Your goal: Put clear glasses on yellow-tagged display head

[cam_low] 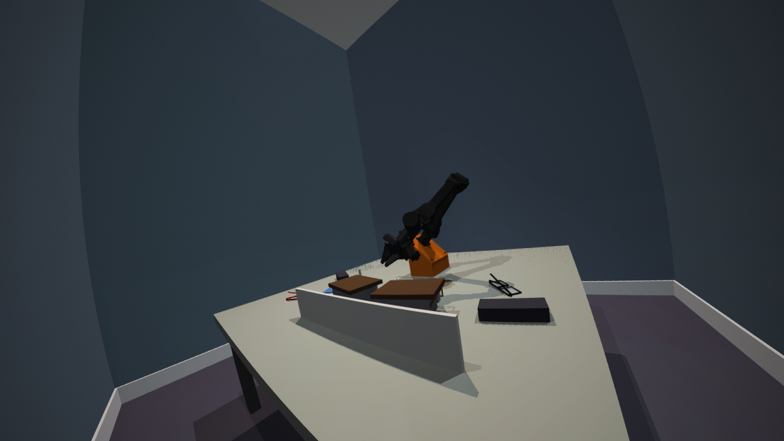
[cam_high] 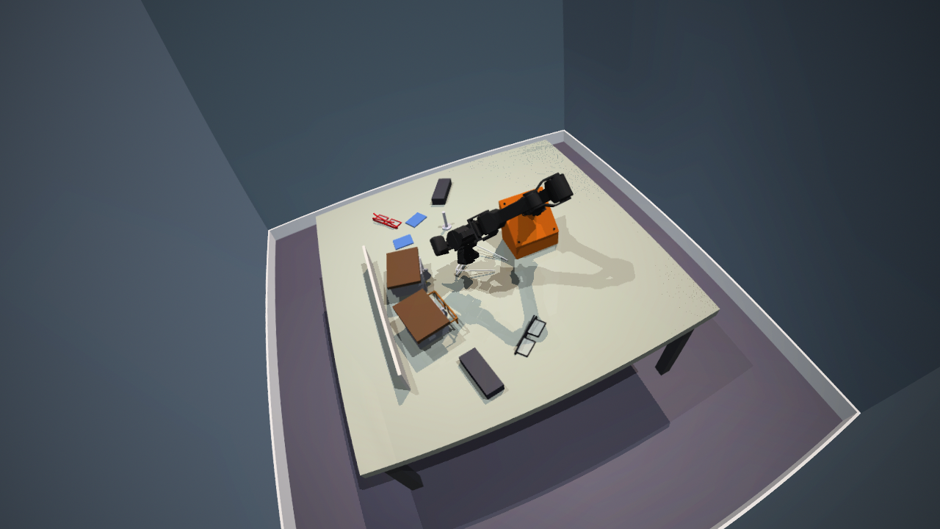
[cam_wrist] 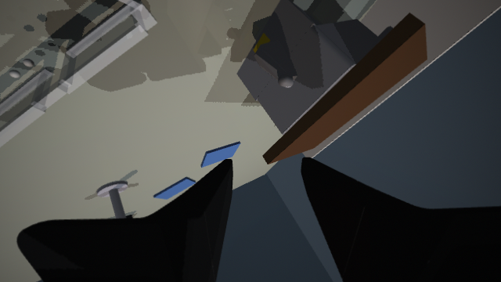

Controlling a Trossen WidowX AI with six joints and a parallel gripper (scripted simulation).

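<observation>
The grey peg stand lies 70 mm behind my gripper tip, 260 mm to the right of it and 110 mm below it. Round my gripper tip: white panel 260 mm ahead, 120 mm to the left, 80 mm below.
</observation>
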